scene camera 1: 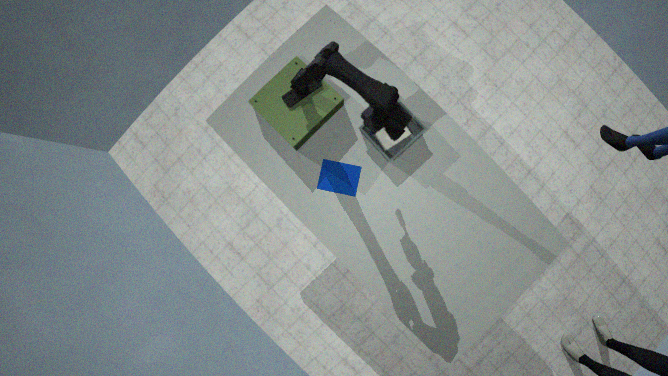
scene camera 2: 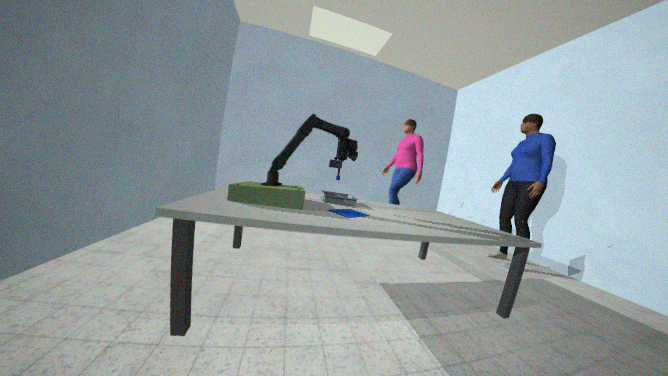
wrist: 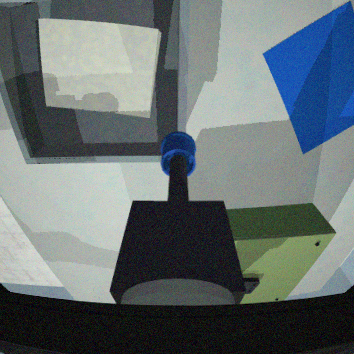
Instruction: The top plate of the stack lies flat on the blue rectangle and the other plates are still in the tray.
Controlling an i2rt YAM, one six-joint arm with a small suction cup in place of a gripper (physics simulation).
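Frame: origin at the arm's base, x ahead, y left, z up, level; millimetres.
Seen in the pictures: hand, its tool point: (scene camera 2: pixel 337 179) (wrist: pixel 177 147); arm's base, origin of its link: (scene camera 1: pixel 302 91) (scene camera 2: pixel 272 184).
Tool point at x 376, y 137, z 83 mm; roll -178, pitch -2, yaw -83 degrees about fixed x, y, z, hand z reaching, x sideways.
Observation:
Pixels of each thing's top centre, then the offset from my tool point to it. "pt": a spot on its surface instead.
- top plate, centre of its top: (wrist: pixel 95 68) (scene camera 1: pixel 392 132) dx +42, dy +107, dz -130 mm
- grey tray, centre of its top: (wrist: pixel 85 81) (scene camera 1: pixel 392 128) (scene camera 2: pixel 338 194) dx +29, dy +112, dz -105 mm
- blue rectangle, a spot on its surface: (wrist: pixel 312 75) pt dx +75, dy -205, dz -155 mm
The top plate (scene camera 1: pixel 389 142) (wrist: pixel 100 60), cream and square, lies in the grey tray (scene camera 1: pixel 393 156) (scene camera 2: pixel 340 201) (wrist: pixel 100 159). Plates beneath it cannot be told apart. The blue rectangle (scene camera 1: pixel 339 178) (scene camera 2: pixel 348 213) (wrist: pixel 312 75) lies bare on the table, with shadows across it. My gripper, a blue suction cup (scene camera 2: pixel 338 177) (wrist: pixel 178 152), is open and carries nothing. It hangs in the air above the tray area, clear of the plates. In scene camera 1 the arm hides the cup and part of the tray.
The green base block (scene camera 1: pixel 300 110) (scene camera 2: pixel 265 195) (wrist: pixel 285 260) bears the arm and stands near the tray and the blue rectangle. The grey table (scene camera 1: pixel 450 215) (scene camera 2: pixel 280 223) carries them all. Two people (scene camera 2: pixel 410 155) (scene camera 2: pixel 530 155) stand beyond the table.

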